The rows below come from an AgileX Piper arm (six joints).
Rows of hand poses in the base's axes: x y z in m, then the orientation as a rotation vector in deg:
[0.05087 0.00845 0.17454 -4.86 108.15 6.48]
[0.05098 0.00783 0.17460 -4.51 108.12 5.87]
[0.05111 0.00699 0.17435 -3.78 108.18 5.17]
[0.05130 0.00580 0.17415 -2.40 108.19 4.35]
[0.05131 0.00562 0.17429 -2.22 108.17 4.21]
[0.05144 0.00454 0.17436 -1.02 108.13 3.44]
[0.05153 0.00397 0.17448 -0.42 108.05 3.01]
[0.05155 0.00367 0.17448 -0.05 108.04 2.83]
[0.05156 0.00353 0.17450 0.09 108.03 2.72]
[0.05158 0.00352 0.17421 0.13 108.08 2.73]
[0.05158 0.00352 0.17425 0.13 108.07 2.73]
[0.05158 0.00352 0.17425 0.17 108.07 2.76]
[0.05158 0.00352 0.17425 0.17 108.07 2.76]
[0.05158 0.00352 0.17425 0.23 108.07 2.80]
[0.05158 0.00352 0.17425 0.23 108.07 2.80]
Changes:
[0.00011 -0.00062 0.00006 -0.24 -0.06 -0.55]
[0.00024 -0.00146 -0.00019 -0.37 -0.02 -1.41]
[0.00043 -0.00265 -0.00039 -0.24 -0.02 -2.78]
[0.00044 -0.00283 -0.00025 -0.25 -0.04 -2.98]
[0.00057 -0.00391 -0.00018 -0.18 -0.08 -4.20]
[0.00066 -0.00448 -0.00006 -0.17 -0.15 -4.83]
[0.00068 -0.00478 -0.00006 -0.11 -0.16 -5.18]
[0.00069 -0.00492 -0.00004 -0.11 -0.16 -5.33]
[0.00071 -0.00493 -0.00033 -0.09 -0.11 -5.36]
[0.00071 -0.00493 -0.00029 -0.09 -0.12 -5.36]
[0.00071 -0.00493 -0.00029 -0.05 -0.12 -5.37]
[0.00071 -0.00493 -0.00029 -0.05 -0.12 -5.37]
[0.00071 -0.00493 -0.00029 0.01 -0.12 -5.39]
[0.00071 -0.00493 -0.00029 0.01 -0.12 -5.39]

